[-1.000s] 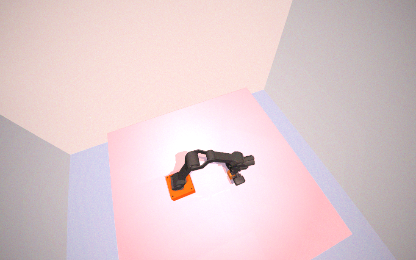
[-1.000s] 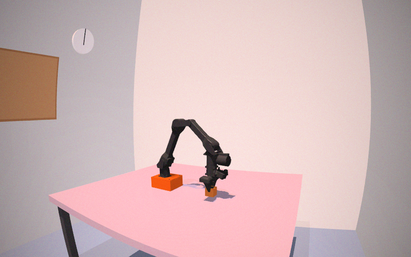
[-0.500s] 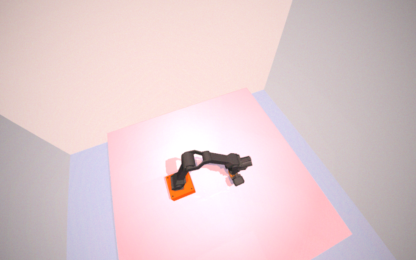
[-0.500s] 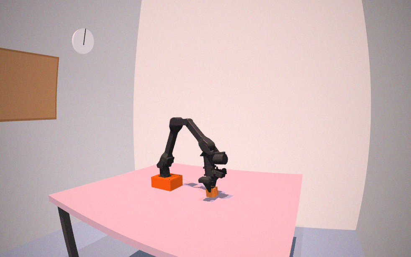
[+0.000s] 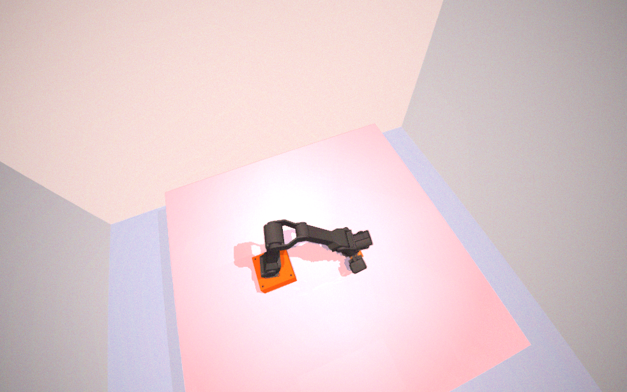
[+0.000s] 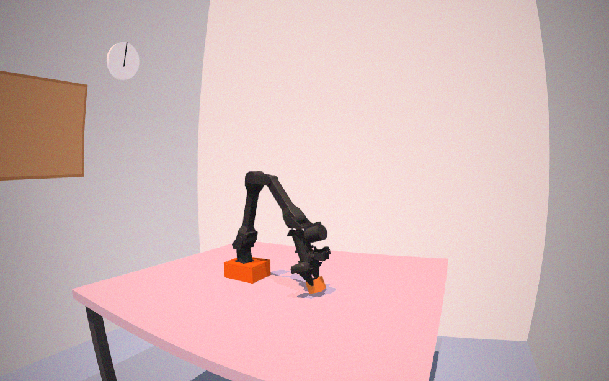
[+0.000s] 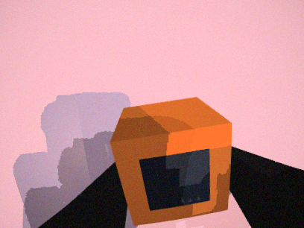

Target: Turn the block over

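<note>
My gripper tip is 10 mm below the orange block.
</note>
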